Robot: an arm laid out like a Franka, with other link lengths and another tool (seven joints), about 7 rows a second.
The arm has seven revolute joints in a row. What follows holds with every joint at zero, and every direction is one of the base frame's. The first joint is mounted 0.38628 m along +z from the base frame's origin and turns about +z. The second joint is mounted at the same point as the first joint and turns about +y. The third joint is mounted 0.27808 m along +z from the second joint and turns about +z. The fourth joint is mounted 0.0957 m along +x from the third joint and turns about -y. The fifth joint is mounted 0.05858 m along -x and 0.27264 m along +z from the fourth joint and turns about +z. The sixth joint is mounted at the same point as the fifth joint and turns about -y. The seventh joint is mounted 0.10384 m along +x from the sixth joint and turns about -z. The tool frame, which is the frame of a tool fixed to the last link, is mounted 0.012 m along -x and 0.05 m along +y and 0.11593 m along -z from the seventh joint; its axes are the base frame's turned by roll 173.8, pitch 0 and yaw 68.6 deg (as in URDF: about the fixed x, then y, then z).
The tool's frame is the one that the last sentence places.
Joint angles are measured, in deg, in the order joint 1, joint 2, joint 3, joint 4, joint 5, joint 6, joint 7. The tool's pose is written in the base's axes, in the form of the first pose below.
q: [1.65, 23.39, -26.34, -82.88, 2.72, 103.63, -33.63]
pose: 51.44 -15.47 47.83 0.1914 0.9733 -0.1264 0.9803 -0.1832 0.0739
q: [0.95, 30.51, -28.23, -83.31, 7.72, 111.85, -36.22]
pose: 53.21 -17.52 42.53 0.2013 0.9723 -0.1192 0.9764 -0.1893 0.1043
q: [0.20, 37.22, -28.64, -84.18, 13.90, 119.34, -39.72]
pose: 54.30 -18.62 36.96 0.1968 0.9764 -0.0889 0.9745 -0.1849 0.1270
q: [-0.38, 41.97, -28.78, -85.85, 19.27, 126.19, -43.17]
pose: 54.43 -19.66 32.57 0.1990 0.9776 -0.0684 0.9699 -0.1864 0.1568
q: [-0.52, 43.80, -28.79, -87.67, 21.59, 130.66, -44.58]
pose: 54.17 -20.22 30.48 0.2081 0.9756 -0.0698 0.9646 -0.1929 0.1797
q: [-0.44, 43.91, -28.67, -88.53, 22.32, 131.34, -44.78]
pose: 53.98 -20.12 29.99 0.2137 0.9749 -0.0618 0.9634 -0.1998 0.1787
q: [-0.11, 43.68, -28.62, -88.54, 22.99, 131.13, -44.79]
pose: 54.16 -19.71 30.19 0.2145 0.9754 -0.0503 0.9621 -0.2021 0.1829
